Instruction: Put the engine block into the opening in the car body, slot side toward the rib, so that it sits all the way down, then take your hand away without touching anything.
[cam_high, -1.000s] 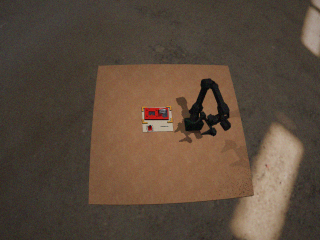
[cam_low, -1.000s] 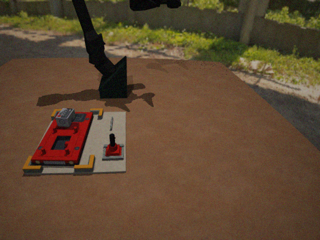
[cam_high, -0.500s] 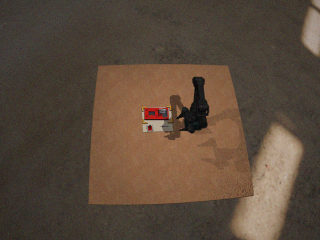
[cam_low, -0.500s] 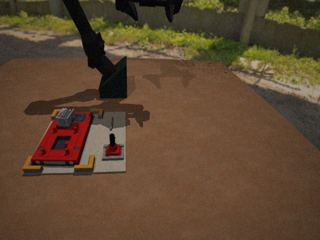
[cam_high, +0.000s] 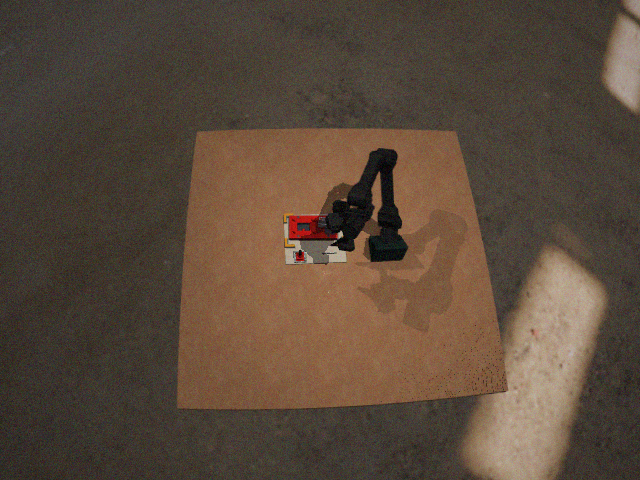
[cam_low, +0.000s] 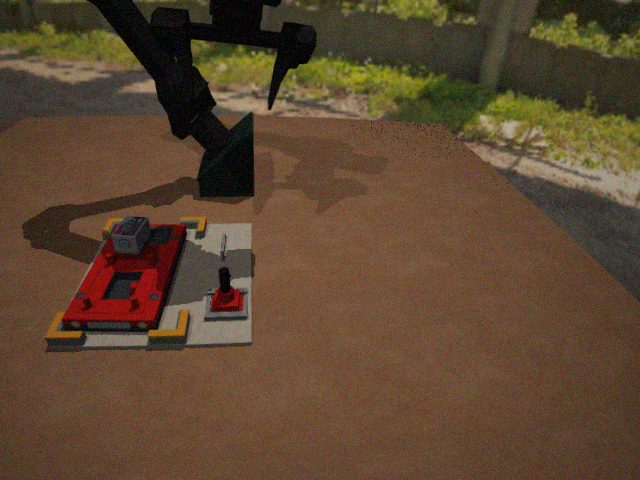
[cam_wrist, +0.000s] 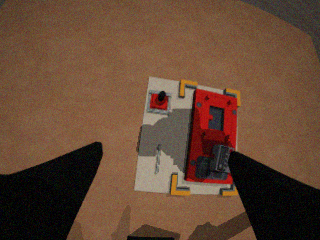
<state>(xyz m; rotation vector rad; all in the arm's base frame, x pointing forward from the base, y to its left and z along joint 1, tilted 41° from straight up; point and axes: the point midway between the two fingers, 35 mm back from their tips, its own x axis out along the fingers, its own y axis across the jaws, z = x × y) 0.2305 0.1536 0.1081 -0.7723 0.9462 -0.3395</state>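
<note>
Right now my gripper tip is 18 cm above the grey engine block and 14 cm to the left of it. From my gripper tip the other things lie so: grey plate (21 cm below, 11 cm to the right, 5 cm ahead).
</note>
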